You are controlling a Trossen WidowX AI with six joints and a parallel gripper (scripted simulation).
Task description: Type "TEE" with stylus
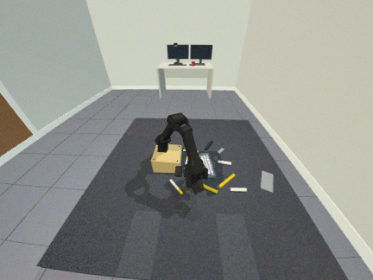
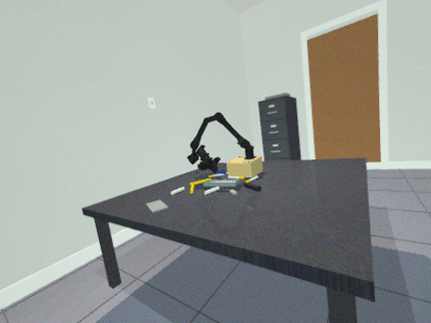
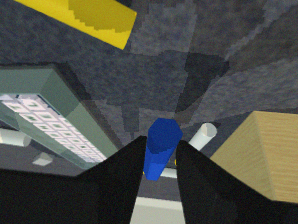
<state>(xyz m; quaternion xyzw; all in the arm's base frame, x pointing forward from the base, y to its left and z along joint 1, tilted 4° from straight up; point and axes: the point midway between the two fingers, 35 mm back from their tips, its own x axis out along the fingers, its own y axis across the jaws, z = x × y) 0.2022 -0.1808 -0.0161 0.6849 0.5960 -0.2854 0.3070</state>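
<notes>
Now: the blue stylus 1 cm ahead of my gripper tip and 6 cm to the left of it. Also, from my gripper tip: E key: 12 cm ahead, 4 cm to the left, 4 cm below; then L key: 12 cm ahead, 2 cm to the left, 4 cm below; then yellow stick: 8 cm ahead, 8 cm to the right, 4 cm below.
</notes>
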